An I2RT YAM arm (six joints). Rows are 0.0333 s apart.
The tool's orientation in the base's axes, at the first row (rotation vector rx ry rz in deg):
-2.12 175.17 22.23
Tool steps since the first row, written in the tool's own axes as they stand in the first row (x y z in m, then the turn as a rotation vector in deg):
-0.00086 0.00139 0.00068 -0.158 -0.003 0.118
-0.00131 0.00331 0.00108 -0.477 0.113 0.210
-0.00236 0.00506 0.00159 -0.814 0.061 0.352
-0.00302 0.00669 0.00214 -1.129 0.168 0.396
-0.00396 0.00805 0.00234 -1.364 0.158 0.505
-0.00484 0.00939 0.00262 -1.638 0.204 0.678
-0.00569 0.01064 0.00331 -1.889 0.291 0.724
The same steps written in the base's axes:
0.00085 0.00153 -0.00026 0.164 0.029 -0.105
0.00126 0.00350 -0.00014 0.484 0.170 -0.145
0.00229 0.00533 -0.00013 0.830 0.160 -0.275
0.00292 0.00706 -0.00022 1.144 0.280 -0.271
0.00383 0.00844 -0.00001 1.385 0.302 -0.364
0.00468 0.00982 0.00010 1.666 0.394 -0.503
0.00553 0.01122 -0.00020 1.917 0.494 -0.510

